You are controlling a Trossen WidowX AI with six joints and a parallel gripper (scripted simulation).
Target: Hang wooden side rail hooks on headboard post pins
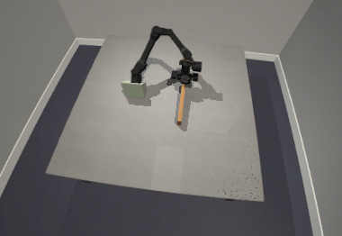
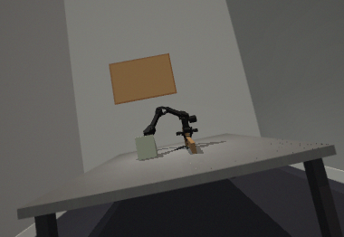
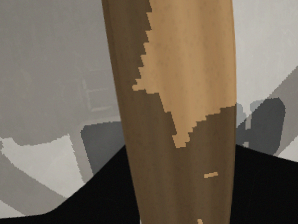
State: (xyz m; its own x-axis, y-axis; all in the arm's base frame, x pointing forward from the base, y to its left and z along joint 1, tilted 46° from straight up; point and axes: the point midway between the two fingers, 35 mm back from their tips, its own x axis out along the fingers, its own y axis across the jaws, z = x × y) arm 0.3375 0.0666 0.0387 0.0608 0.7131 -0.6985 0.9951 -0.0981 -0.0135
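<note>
Right now the wooden headboard post is 10 mm ahead of my gripper tip, 120 mm to the left of it and 40 mm above it.
</note>
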